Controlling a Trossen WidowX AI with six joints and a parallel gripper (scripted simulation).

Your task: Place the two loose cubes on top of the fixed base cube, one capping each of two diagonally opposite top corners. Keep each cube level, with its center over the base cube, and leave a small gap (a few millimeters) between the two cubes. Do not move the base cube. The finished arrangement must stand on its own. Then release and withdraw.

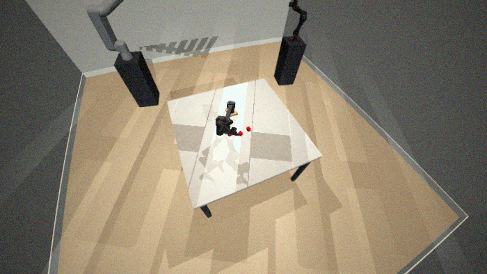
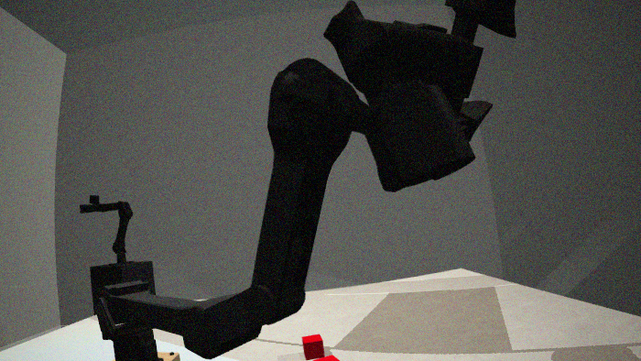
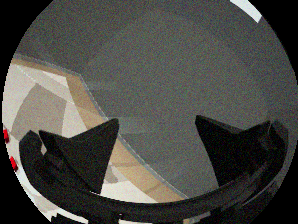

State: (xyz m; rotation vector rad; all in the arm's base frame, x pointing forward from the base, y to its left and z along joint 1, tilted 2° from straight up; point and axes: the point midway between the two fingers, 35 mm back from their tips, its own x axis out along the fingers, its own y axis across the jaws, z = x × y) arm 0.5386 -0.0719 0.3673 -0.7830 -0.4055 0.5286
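Right now the red cube is 270 mm behind my gripper tip, 100 mm to the left of it and 370 mm below it.
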